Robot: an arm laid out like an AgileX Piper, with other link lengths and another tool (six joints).
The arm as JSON. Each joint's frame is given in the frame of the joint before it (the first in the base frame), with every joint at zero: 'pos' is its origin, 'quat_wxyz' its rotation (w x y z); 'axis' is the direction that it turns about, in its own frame. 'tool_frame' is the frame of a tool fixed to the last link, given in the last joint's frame.
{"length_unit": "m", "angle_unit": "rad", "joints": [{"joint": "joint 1", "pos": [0.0, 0.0, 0.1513], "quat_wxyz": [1.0, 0.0, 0.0, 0.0], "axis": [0.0, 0.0, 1.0]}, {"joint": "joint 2", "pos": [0.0, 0.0, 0.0], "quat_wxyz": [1.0, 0.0, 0.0, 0.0], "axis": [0.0, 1.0, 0.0]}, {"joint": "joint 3", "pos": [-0.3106, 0.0, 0.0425], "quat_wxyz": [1.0, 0.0, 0.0, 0.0], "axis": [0.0, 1.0, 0.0]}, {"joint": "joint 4", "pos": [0.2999, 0.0, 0.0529], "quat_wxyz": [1.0, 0.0, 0.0, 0.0], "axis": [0.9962, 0.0, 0.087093]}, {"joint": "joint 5", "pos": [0.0, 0.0, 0.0], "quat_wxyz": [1.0, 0.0, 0.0, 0.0], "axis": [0.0, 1.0, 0.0]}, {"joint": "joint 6", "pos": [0.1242, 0.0, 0.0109], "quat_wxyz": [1.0, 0.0, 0.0, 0.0], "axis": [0.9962, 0.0, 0.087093]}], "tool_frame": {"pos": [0.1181, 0.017, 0.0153], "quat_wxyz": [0.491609, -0.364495, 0.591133, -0.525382]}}
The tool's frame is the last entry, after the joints.
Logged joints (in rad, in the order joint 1, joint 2, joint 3, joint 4, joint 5, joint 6), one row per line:
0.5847 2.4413 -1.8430 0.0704 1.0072 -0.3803
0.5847 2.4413 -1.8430 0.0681 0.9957 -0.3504
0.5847 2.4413 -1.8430 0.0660 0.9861 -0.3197
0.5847 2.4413 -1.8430 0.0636 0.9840 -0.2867
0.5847 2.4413 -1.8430 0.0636 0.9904 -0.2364
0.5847 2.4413 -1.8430 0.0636 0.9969 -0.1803
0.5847 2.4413 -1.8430 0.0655 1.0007 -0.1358
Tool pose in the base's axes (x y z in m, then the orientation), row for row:
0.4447 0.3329 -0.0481 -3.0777 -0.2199 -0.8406
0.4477 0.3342 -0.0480 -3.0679 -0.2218 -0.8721
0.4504 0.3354 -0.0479 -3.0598 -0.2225 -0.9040
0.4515 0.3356 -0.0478 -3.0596 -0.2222 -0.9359
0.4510 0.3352 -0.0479 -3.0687 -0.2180 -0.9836
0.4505 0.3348 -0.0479 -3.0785 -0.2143 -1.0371
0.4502 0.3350 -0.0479 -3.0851 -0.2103 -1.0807
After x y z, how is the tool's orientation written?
As angles about the fixed x, y, z axes (roll, pitch, yaw), in radians.
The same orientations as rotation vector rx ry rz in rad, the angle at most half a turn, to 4 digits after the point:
2.8256 -1.2509 0.3517
2.8095 -1.2951 0.3604
2.7914 -1.3396 0.3665
2.7667 -1.3824 0.3652
2.7233 -1.4449 0.3505
2.6732 -1.5134 0.3350
2.6330 -1.5689 0.3219

